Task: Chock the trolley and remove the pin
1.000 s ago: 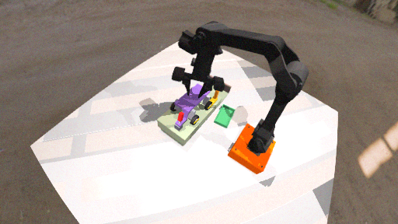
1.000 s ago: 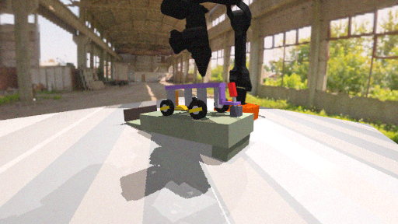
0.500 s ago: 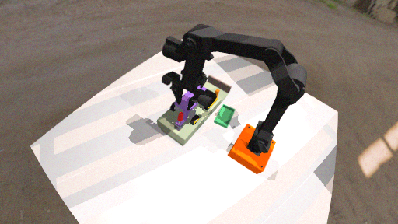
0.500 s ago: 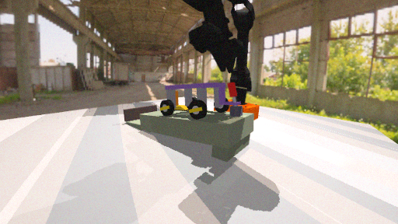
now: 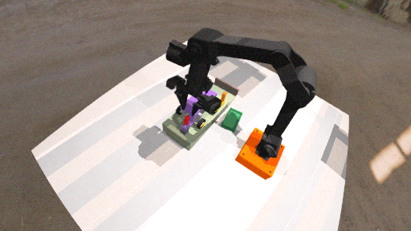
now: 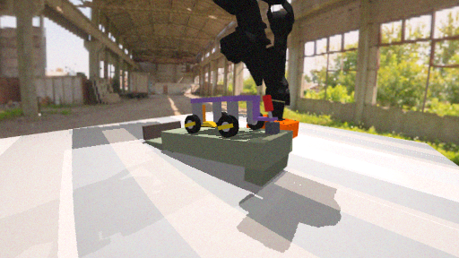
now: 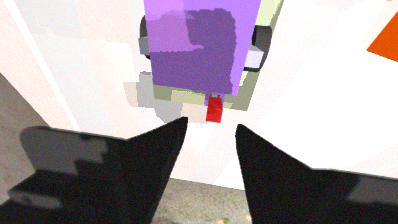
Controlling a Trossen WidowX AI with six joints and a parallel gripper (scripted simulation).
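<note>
Now: the red-headed stop pin 6 cm below my gripper tip and 2 cm to the left of it. From my gripper tip the other things lie so: purple trolley: 9 cm to the right, 8 cm below, 2 cm ahead; then grey-green ramp: 14 cm below, 10 cm to the right, 2 cm ahead; then yellow chock: 20 cm to the right, 10 cm below, 2 cm behind.
</note>
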